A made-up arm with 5 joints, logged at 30 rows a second.
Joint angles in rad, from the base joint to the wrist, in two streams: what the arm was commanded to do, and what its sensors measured. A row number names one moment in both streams.
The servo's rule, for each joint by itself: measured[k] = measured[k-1] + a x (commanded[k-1-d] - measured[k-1]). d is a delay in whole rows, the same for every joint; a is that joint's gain. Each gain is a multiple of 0.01, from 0.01 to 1. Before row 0 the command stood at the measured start. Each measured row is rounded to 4 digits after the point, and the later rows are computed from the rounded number. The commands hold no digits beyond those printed.
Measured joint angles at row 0: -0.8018 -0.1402 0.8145 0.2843 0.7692
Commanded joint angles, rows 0 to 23: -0.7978 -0.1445 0.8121 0.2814 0.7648; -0.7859 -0.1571 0.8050 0.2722 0.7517; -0.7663 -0.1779 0.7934 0.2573 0.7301; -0.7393 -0.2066 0.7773 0.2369 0.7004; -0.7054 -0.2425 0.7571 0.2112 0.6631; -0.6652 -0.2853 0.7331 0.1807 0.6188; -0.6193 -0.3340 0.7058 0.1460 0.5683; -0.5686 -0.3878 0.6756 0.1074 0.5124; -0.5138 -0.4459 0.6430 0.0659 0.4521; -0.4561 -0.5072 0.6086 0.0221 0.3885; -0.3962 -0.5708 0.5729 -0.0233 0.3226; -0.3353 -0.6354 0.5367 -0.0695 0.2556; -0.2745 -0.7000 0.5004 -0.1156 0.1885; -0.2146 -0.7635 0.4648 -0.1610 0.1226; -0.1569 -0.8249 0.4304 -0.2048 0.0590; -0.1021 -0.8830 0.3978 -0.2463 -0.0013; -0.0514 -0.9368 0.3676 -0.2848 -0.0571; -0.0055 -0.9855 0.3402 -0.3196 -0.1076; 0.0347 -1.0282 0.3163 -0.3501 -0.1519; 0.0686 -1.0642 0.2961 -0.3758 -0.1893; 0.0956 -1.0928 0.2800 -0.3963 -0.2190; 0.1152 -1.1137 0.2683 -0.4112 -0.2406; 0.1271 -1.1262 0.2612 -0.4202 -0.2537; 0.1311 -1.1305 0.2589 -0.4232 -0.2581
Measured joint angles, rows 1 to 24: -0.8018 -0.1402 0.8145 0.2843 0.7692; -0.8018 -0.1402 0.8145 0.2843 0.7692; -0.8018 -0.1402 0.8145 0.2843 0.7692; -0.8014 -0.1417 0.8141 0.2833 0.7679; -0.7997 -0.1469 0.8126 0.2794 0.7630; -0.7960 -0.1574 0.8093 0.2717 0.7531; -0.7898 -0.1741 0.8039 0.2595 0.7373; -0.7805 -0.1974 0.7959 0.2426 0.7150; -0.7678 -0.2273 0.7852 0.2209 0.6861; -0.7515 -0.2636 0.7717 0.1947 0.6508; -0.7314 -0.3058 0.7554 0.1641 0.6093; -0.7075 -0.3534 0.7363 0.1297 0.5621; -0.6798 -0.4057 0.7146 0.0920 0.5100; -0.6486 -0.4618 0.6905 0.0516 0.4538; -0.6141 -0.5208 0.6644 0.0092 0.3943; -0.5767 -0.5817 0.6365 -0.0345 0.3326; -0.5369 -0.6435 0.6073 -0.0788 0.2696; -0.4951 -0.7052 0.5772 -0.1229 0.2064; -0.4519 -0.7657 0.5467 -0.1661 0.1441; -0.4078 -0.8239 0.5163 -0.2076 0.0837; -0.3635 -0.8788 0.4864 -0.2468 0.0263; -0.3197 -0.9296 0.4575 -0.2830 -0.0272; -0.2770 -0.9754 0.4301 -0.3155 -0.0758; -0.2360 -1.0153 0.4046 -0.3438 -0.1188
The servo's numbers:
d 3
a 0.11 0.34 0.17 0.35 0.30

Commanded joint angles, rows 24 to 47: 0.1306 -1.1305 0.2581 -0.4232 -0.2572; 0.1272 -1.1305 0.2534 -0.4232 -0.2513; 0.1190 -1.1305 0.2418 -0.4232 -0.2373; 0.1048 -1.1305 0.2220 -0.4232 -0.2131; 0.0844 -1.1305 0.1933 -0.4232 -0.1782; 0.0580 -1.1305 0.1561 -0.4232 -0.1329; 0.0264 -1.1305 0.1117 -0.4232 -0.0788; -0.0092 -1.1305 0.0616 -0.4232 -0.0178; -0.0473 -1.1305 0.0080 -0.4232 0.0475; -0.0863 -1.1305 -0.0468 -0.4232 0.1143; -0.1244 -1.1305 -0.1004 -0.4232 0.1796; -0.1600 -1.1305 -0.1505 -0.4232 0.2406; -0.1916 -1.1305 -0.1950 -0.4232 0.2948; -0.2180 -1.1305 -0.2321 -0.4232 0.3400; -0.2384 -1.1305 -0.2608 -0.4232 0.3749; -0.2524 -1.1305 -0.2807 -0.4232 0.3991; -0.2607 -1.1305 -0.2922 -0.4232 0.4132; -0.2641 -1.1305 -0.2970 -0.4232 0.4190; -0.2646 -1.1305 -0.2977 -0.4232 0.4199; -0.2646 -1.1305 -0.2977 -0.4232 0.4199; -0.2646 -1.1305 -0.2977 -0.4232 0.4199; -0.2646 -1.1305 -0.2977 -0.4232 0.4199; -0.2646 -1.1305 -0.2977 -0.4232 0.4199; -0.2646 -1.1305 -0.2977 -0.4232 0.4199
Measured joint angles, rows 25 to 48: -0.1974 -1.0488 0.3814 -0.3674 -0.1553; -0.1617 -1.0751 0.3610 -0.3859 -0.1848; -0.1295 -1.0939 0.3436 -0.3990 -0.2068; -0.1009 -1.1063 0.3291 -0.4075 -0.2219; -0.0758 -1.1145 0.3162 -0.4130 -0.2307; -0.0544 -1.1199 0.3036 -0.4166 -0.2327; -0.0369 -1.1235 0.2897 -0.4189 -0.2268; -0.0236 -1.1259 0.2733 -0.4204 -0.2122; -0.0146 -1.1275 0.2534 -0.4214 -0.1884; -0.0101 -1.1285 0.2293 -0.4220 -0.1555; -0.0100 -1.1292 0.2008 -0.4224 -0.1142; -0.0141 -1.1296 0.1680 -0.4227 -0.0657; -0.0220 -1.1299 0.1315 -0.4229 -0.0117; -0.0333 -1.1301 0.0921 -0.4230 0.0457; -0.0472 -1.1302 0.0509 -0.4231 0.1042; -0.0631 -1.1303 0.0091 -0.4231 0.1614; -0.0801 -1.1304 -0.0319 -0.4231 0.2150; -0.0975 -1.1304 -0.0708 -0.4231 0.2630; -0.1145 -1.1304 -0.1065 -0.4231 0.3038; -0.1306 -1.1304 -0.1381 -0.4231 0.3366; -0.1453 -1.1304 -0.1651 -0.4231 0.3613; -0.1584 -1.1304 -0.1876 -0.4231 0.3789; -0.1701 -1.1304 -0.2063 -0.4231 0.3912; -0.1805 -1.1304 -0.2218 -0.4231 0.3998
